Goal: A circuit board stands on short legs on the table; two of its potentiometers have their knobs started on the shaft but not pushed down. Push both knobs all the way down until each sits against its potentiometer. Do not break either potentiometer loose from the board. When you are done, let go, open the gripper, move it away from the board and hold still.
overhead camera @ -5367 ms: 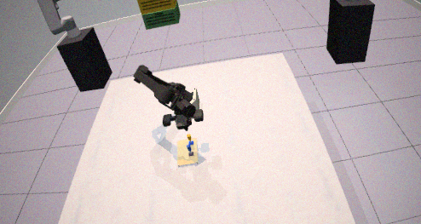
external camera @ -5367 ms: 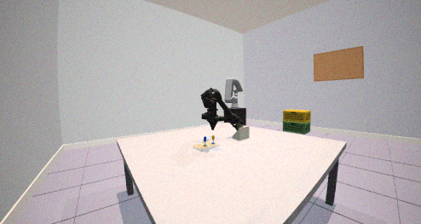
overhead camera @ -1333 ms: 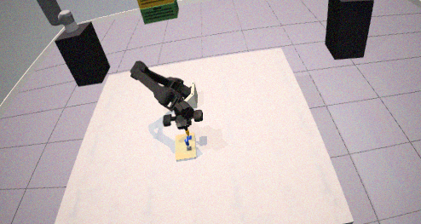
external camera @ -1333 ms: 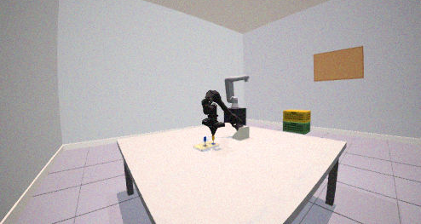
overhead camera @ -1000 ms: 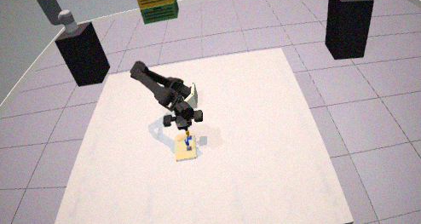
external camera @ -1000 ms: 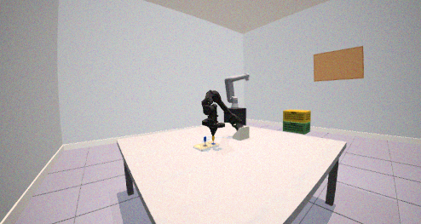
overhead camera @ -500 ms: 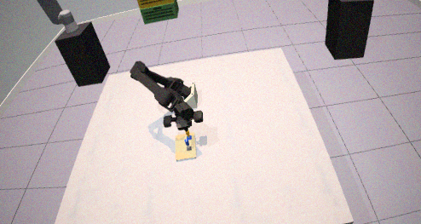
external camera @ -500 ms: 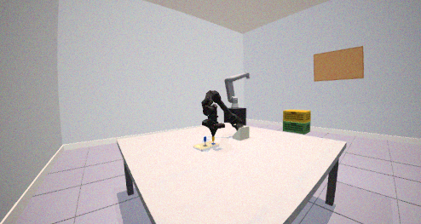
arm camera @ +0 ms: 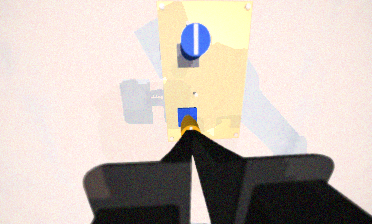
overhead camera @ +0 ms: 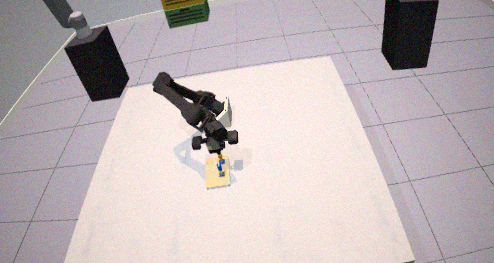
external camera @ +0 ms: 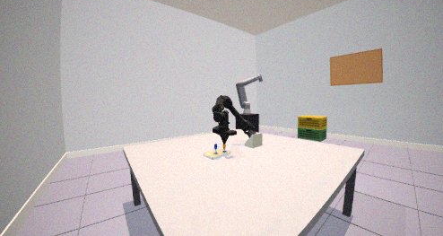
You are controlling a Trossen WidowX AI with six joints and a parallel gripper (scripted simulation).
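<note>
Right now the orange knob is 10 mm below my gripper tip. From my gripper tip the other things lie so: blue knob (70 mm ahead).
</note>
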